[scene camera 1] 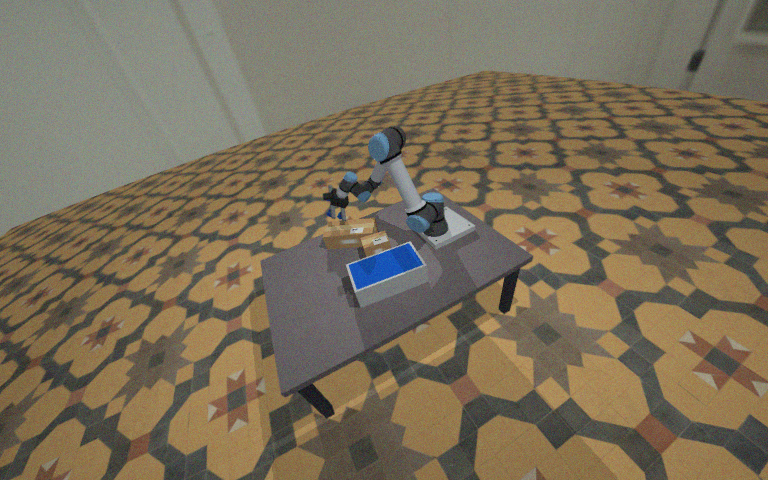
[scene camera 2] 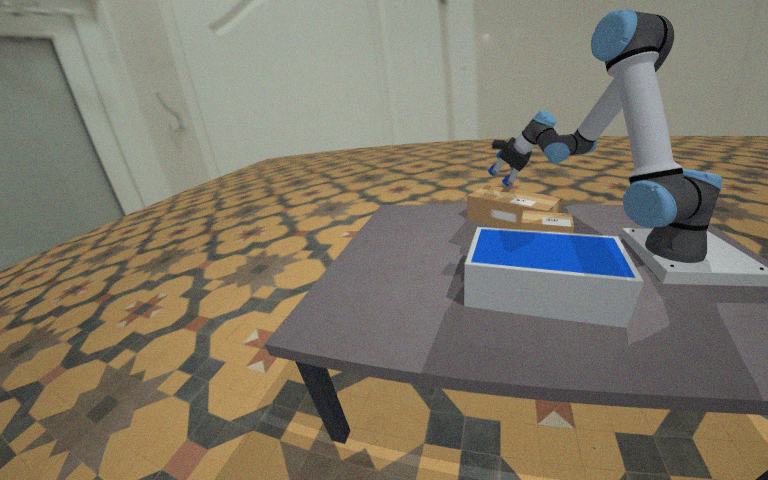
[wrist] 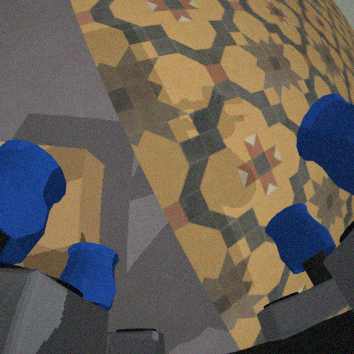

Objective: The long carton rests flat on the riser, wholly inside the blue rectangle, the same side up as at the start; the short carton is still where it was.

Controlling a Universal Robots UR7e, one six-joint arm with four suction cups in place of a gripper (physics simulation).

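Frame: origin at the arm's base, x ahead, y left, z up, level; metres.
Seen in the pictures: hand, its tool point: (scene camera 2: 502, 169) (wrist: 190, 207); arm's base, origin of its link: (scene camera 1: 435, 229) (scene camera 2: 673, 250).
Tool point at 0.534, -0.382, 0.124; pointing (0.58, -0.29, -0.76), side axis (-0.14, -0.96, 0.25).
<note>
Pixels of each thing's top centre, then the offset from my tool point to it, as dx, dy, dz. Level surfaces: height alone.
- long carton, centre of its top: (scene camera 2: 513, 196) (scene camera 1: 349, 227) -0.055, +0.181, -0.056
- short carton, centre of its top: (scene camera 2: 547, 218) (scene camera 1: 374, 239) -0.166, +0.373, -0.056
- grey riser, centre of its top: (scene camera 2: 547, 249) (scene camera 1: 384, 264) -0.154, +0.613, -0.038
- blue rectangle, centre of its top: (scene camera 2: 547, 249) (scene camera 1: 384, 264) -0.154, +0.613, -0.038
- table, height of its surface: dz -0.158
The long carton (scene camera 1: 339, 237) (scene camera 2: 484, 210) lies on the table behind the riser, label up; part of a carton (wrist: 70, 210), apparently this one, shows at the left in the wrist view. The short carton (scene camera 1: 369, 246) (scene camera 2: 532, 221) stands right in front of it, close to or touching it. The grey riser (scene camera 1: 393, 286) (scene camera 2: 549, 295) bears the blue rectangle (scene camera 1: 390, 264) (scene camera 2: 555, 253), with no carton on it. My gripper (scene camera 1: 335, 215) (scene camera 2: 500, 176) (wrist: 185, 210) is tilted, its blue cups just above the long carton's far-left part. It appears open, with no carton held; any light contact cannot be told.
The arm's white base plate (scene camera 1: 461, 226) (scene camera 2: 736, 266) is on the table (scene camera 1: 317, 333) (scene camera 2: 362, 316) (wrist: 35, 65), right of the cartons. The table's far edge runs close behind the long carton, with tiled floor beyond.
</note>
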